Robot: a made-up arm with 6 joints.
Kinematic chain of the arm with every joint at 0, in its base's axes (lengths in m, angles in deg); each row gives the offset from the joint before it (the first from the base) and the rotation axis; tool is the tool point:
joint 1: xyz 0 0 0.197 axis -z
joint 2: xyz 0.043 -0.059 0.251 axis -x
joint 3: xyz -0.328 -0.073 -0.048 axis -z
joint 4: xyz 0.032 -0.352 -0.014 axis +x
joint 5: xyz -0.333 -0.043 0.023 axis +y
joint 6: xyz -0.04 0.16 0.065 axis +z
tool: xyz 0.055 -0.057 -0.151
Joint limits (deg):
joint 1: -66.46..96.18
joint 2: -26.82..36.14
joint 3: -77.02..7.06
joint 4: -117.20..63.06
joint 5: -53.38..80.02
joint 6: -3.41..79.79
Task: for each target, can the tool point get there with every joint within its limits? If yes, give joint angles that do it. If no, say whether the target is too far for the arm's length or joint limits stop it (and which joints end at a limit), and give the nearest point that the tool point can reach.
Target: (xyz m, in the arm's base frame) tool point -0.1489 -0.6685 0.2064
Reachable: yes | joints -43.24 -15.14 -2.01 -15.73 13.00 16.91
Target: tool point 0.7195 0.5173 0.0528
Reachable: no: joint limits stop it (at a limit: joint 1, joint 3, joint 4, joint 6) | nearest point 0.4226 -0.0508 0.0982 | short by 0.643 m
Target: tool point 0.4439 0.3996 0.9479
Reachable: no: joint limits stop it (at a limit: joint 1, joint 2, joint 3, joint 4, joint 6) | nearest point 0.4607 -0.1208 0.6445 | short by 0.603 m
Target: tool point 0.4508 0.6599 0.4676
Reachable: no: joint limits stop it (at a limit: joint 1, joint 2, joint 3, joint 6) | nearest point -0.1380 0.6745 0.2736 | short by 0.620 m
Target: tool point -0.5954 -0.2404 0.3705
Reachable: yes | joints 34.85 11.35 -29.54 -37.60 -11.86 39.65
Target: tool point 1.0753 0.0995 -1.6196
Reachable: no: too far | nearest point 0.4491 -0.2277 0.0026 | short by 1.769 m
